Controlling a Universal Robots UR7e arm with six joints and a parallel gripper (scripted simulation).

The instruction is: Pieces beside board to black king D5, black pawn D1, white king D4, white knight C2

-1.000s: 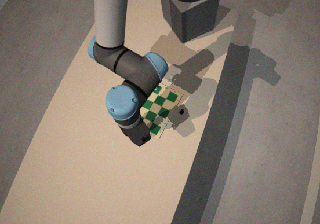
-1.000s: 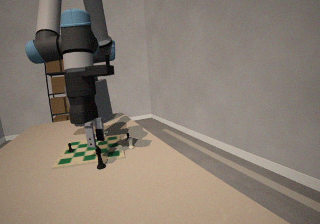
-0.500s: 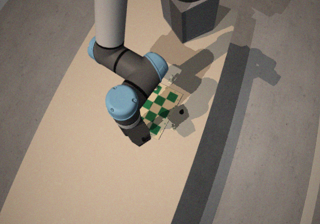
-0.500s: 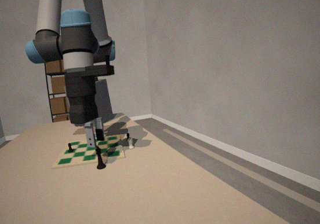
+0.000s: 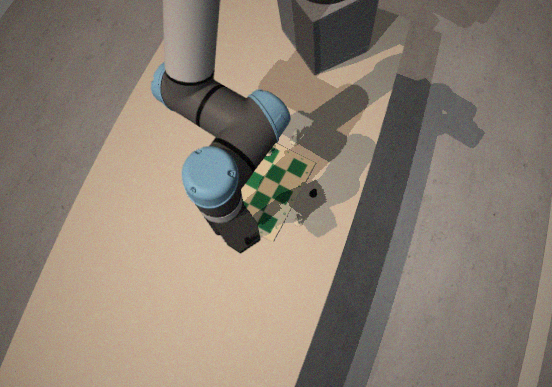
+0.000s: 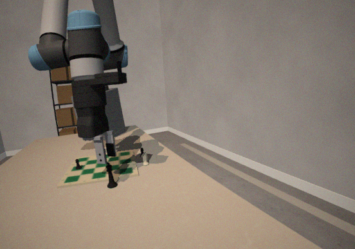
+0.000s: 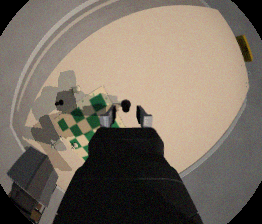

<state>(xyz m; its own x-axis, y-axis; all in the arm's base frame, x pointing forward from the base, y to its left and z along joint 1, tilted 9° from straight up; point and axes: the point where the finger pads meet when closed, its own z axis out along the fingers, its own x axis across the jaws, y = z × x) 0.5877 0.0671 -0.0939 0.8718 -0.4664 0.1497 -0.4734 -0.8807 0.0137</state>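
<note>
Right now the black king is 6 cm below my hand. The rest, counted from my hand: board: 14 cm behind, 9 cm below, 3 cm to the right; then small white piece: 22 cm behind, 7 cm below, 4 cm to the right; then white knight: 10 cm to the left, 10 cm behind, 7 cm below.
</note>
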